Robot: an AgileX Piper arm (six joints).
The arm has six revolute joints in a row. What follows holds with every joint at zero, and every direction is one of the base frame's. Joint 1 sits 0.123 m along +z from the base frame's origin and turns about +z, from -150 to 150 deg. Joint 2 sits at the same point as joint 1 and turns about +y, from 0 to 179.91 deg. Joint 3 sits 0.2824 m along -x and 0.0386 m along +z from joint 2 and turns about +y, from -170 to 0 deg. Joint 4 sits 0.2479 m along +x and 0.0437 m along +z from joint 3 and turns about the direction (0.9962, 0, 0.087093), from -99.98 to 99.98 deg. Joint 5 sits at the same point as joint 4 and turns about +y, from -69.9 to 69.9 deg. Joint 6 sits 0.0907 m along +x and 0.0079 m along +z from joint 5 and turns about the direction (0.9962, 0, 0.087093), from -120 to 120 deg. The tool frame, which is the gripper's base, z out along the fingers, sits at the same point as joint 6; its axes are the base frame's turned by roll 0, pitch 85.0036 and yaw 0 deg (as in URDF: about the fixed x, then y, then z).
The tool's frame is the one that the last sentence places.
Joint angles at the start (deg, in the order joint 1, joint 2, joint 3, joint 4, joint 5, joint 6):
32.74 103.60 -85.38 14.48 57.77 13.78
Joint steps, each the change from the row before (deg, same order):
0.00 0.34 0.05 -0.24 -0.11 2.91
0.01 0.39 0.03 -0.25 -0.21 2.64
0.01 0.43 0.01 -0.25 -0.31 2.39
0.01 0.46 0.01 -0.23 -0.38 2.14
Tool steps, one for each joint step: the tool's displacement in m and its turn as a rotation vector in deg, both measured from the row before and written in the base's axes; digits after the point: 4 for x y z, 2 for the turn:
0.0009 0.0002 -0.0025 0.12 1.14 -2.65
0.0012 0.0004 -0.0027 0.10 0.97 -2.42
0.0014 0.0005 -0.0029 0.09 0.80 -2.21
0.0015 0.0006 -0.0030 0.09 0.68 -2.00

